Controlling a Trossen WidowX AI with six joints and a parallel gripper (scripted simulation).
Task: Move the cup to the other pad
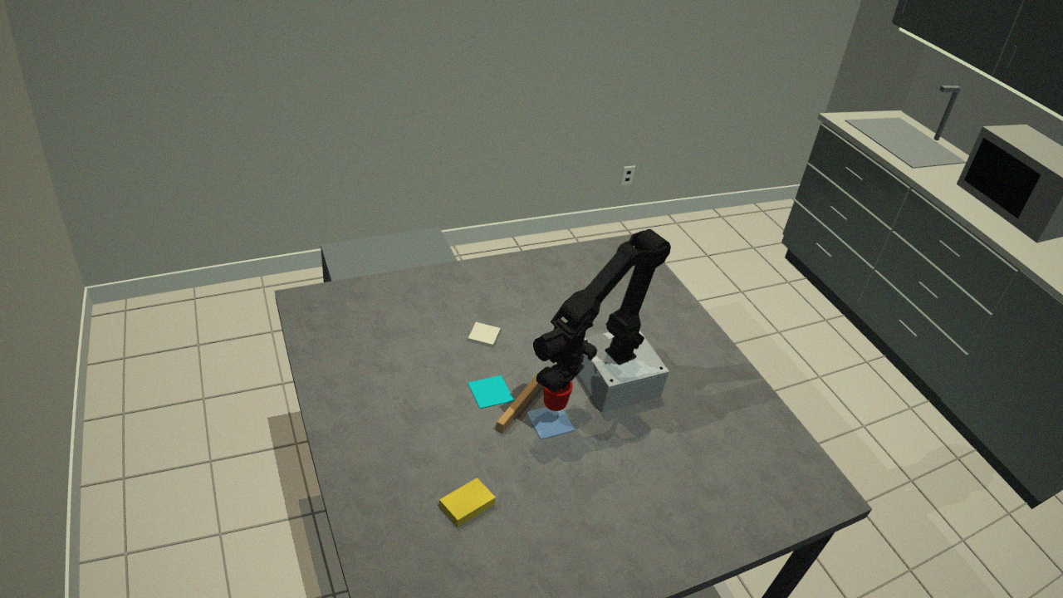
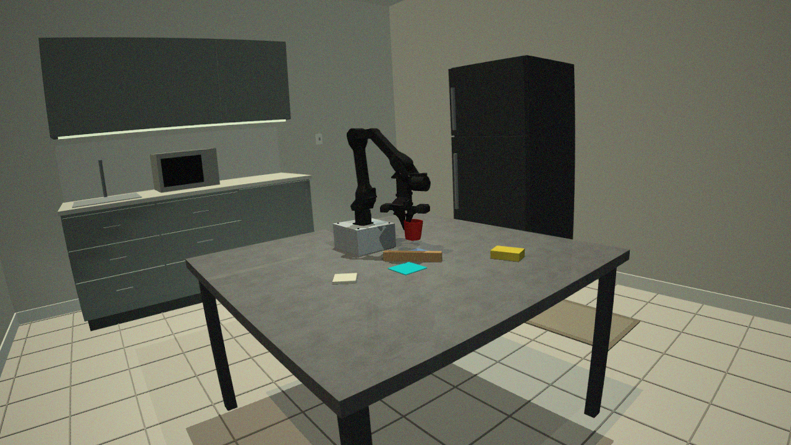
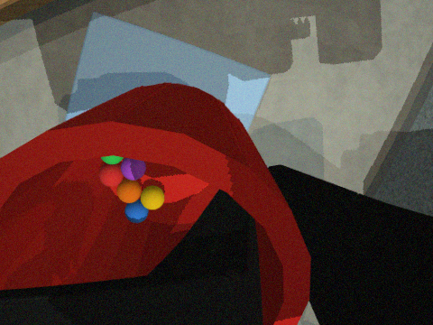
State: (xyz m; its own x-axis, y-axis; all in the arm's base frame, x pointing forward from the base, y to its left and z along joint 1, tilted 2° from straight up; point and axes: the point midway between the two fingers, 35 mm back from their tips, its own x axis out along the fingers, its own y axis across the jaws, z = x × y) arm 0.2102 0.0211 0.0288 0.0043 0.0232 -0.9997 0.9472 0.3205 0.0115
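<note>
The teal pad lies 12 cm ahead of my gripper tip, 15 cm to the right of it and 10 cm below it. From my gripper tip the other things lie so: red cup 3 cm ahead, 1 cm to the left; then light blue pad 4 cm ahead, 2 cm to the left, 10 cm below; then wooden bar 8 cm ahead, 6 cm to the right, 9 cm below.
</note>
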